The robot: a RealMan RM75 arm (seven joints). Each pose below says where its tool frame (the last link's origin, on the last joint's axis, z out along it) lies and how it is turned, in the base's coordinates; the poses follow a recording.
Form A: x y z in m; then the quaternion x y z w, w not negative.
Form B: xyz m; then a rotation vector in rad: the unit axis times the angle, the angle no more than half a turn. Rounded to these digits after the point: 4 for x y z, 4 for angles.
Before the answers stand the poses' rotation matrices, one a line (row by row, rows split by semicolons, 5 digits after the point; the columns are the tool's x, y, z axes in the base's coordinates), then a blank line. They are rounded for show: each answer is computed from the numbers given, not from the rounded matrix.
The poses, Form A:
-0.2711 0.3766 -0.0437 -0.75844 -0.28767 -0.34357 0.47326
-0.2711 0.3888 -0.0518 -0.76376 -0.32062 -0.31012 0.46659
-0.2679 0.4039 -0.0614 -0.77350 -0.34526 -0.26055 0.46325
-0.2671 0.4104 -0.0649 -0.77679 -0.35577 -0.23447 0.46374
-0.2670 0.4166 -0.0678 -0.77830 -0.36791 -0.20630 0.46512
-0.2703 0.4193 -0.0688 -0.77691 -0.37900 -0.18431 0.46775
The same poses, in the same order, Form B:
0.59841 0.76156 0.24887; 0.11116 -0.38654 0.91555; 0.79344 -0.52021 -0.31597
0.60206 0.77915 0.17452; 0.20035 -0.35900 0.91158; 0.77291 -0.51386 -0.37224
0.62582 0.77552 0.08319; 0.29272 -0.33239 0.89657; 0.72296 -0.53674 -0.43502
0.63691 0.77018 0.03430; 0.33525 -0.31675 0.88729; 0.69423 -0.55362 -0.45994
0.64417 0.76459 -0.02112; 0.38078 -0.29661 0.87580; 0.66337 -0.57220 -0.48221
0.64477 0.76133 -0.06817; 0.41648 -0.27513 0.86651; 0.64095 -0.58710 -0.49447

-0.2711 0.3766 -0.0437 -1.8559 -0.7039 -0.8407
-0.2711 0.3888 -0.0518 -1.8745 -0.7869 -0.7611
-0.2679 0.4039 -0.0614 -1.9012 -0.8486 -0.6404
-0.2671 0.4104 -0.0649 -1.9089 -0.8743 -0.5762
-0.2670 0.4166 -0.0678 -1.9114 -0.9035 -0.5066
-0.2703 0.4193 -0.0688 -1.9058 -0.9297 -0.4521

